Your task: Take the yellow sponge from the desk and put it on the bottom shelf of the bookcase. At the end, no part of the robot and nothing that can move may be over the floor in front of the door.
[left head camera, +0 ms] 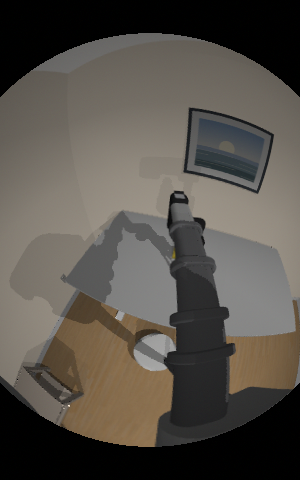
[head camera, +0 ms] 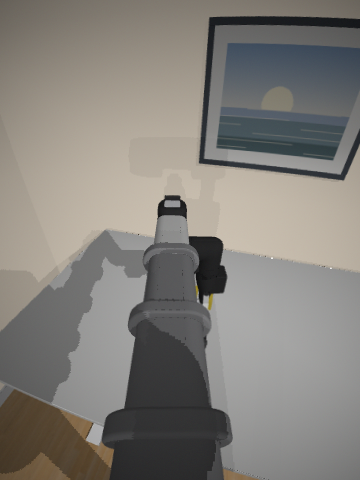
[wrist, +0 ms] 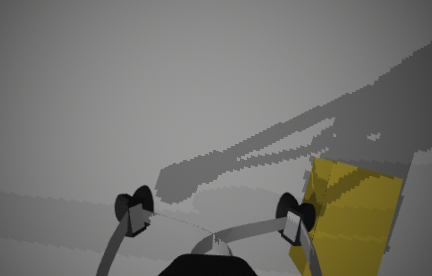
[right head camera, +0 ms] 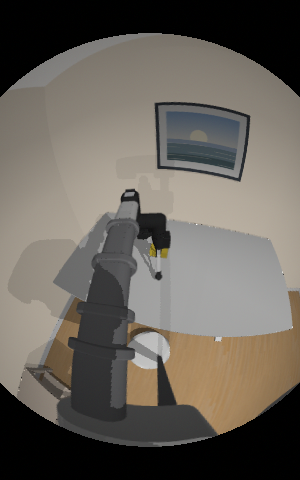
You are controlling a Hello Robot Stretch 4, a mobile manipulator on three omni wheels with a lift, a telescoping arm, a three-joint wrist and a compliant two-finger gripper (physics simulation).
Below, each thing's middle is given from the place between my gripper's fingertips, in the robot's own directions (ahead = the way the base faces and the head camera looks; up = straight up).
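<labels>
Framed picture point(head camera: 274, 96): far ahead of my hand, far to the right of it, far above it.
</labels>
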